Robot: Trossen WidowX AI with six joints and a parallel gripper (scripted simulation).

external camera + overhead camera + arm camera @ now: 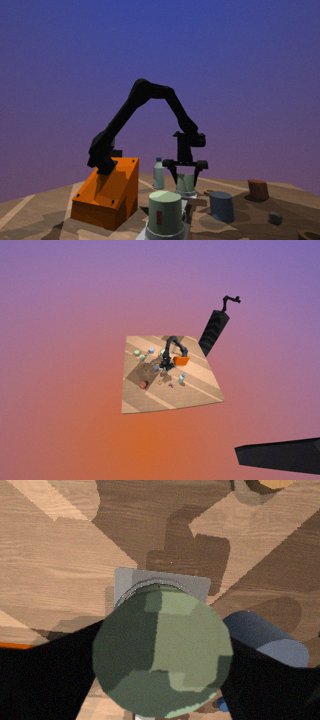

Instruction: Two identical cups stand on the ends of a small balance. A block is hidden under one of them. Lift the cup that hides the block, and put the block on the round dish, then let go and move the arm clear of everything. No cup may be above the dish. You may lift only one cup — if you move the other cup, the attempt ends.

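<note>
The red toy lies 210 mm to the left of my gripper tip, 60 mm below it and 60 mm behind it. Also, from my gripper tip: balance beam: 140 mm to the right, 30 mm below, 10 mm ahead; then bottle: 190 mm behind, 150 mm to the left, 40 mm above; then grey block: 10 mm to the right, 10 mm below.
</note>
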